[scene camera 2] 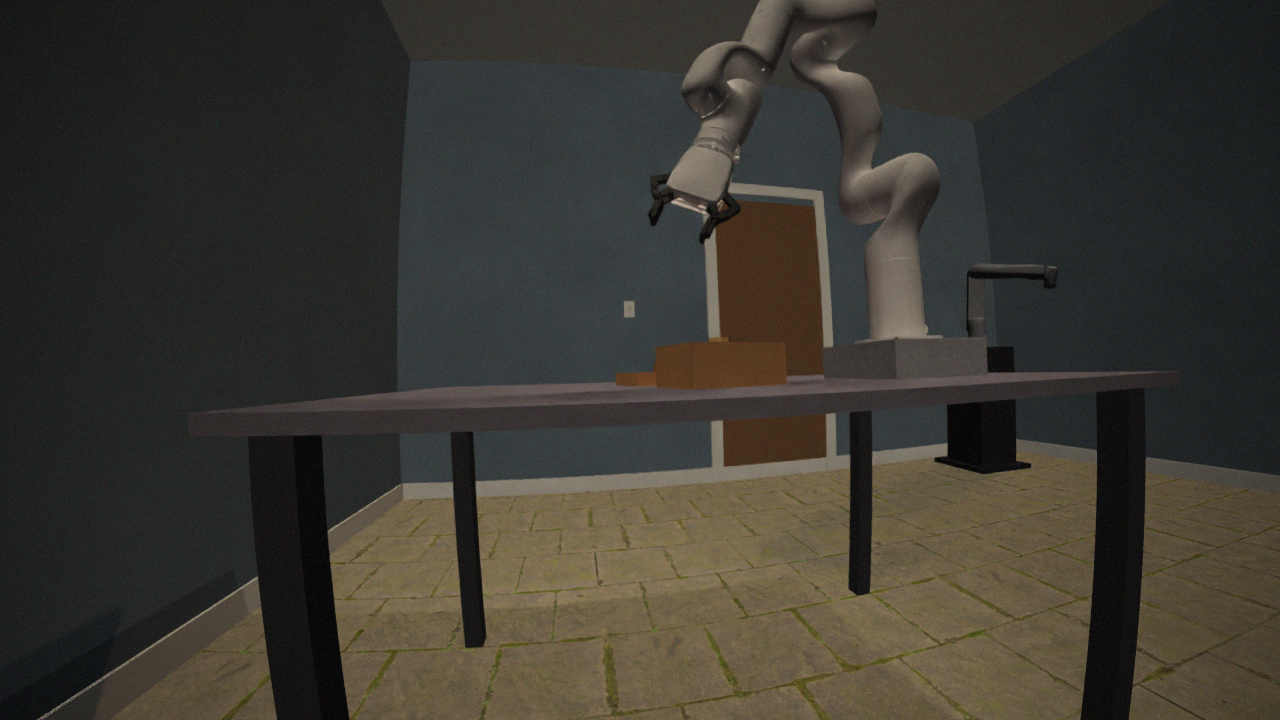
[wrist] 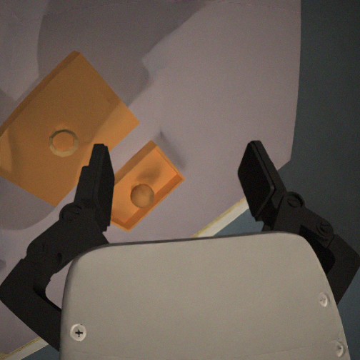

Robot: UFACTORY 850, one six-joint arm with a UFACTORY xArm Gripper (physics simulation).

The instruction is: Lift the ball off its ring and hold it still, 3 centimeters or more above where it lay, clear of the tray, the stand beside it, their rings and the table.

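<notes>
An orange ball (wrist: 142, 195) lies inside the small orange tray (wrist: 167, 185) (scene camera 2: 634, 378) in the wrist view; the ring under it is hidden. The larger orange stand (wrist: 95, 105) (scene camera 2: 721, 365) is a block beside the tray, with a ring (wrist: 74, 148) on its top. The ball does not show in the scene view, where the tray is partly behind the stand. My gripper (scene camera 2: 679, 229) (wrist: 178, 157) is open and empty, tilted, high above the tray and stand. In the wrist view the ball appears nearer the left finger.
The table (scene camera 2: 501, 404) (wrist: 225, 100) bears the tray, the stand and the grey block (scene camera 2: 939, 358) under the arm's base, to the right of the stand in the scene view. A table edge shows at the right in the wrist view. A black pedestal with a small arm stands behind.
</notes>
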